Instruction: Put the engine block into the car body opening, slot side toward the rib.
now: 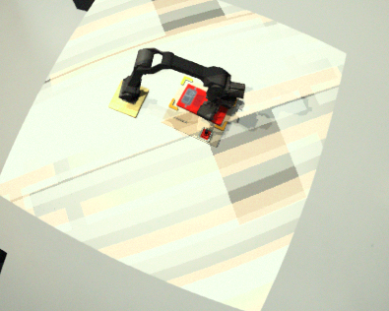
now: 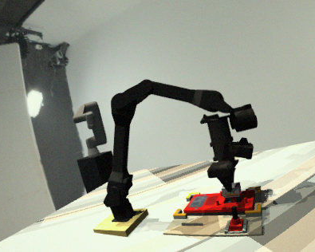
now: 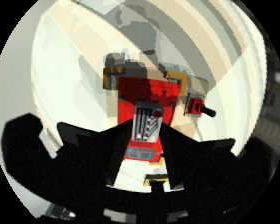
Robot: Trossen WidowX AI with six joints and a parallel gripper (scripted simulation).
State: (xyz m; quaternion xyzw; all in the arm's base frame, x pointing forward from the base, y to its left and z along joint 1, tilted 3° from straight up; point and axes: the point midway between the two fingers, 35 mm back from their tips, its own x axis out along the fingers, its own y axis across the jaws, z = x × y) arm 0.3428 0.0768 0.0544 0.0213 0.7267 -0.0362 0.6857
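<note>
My gripper tip is 20 mm short of the black upright post, 120 mm to the left of it and 20 mm above it. Round my gripper tip: engine block: 10 mm below.
</note>
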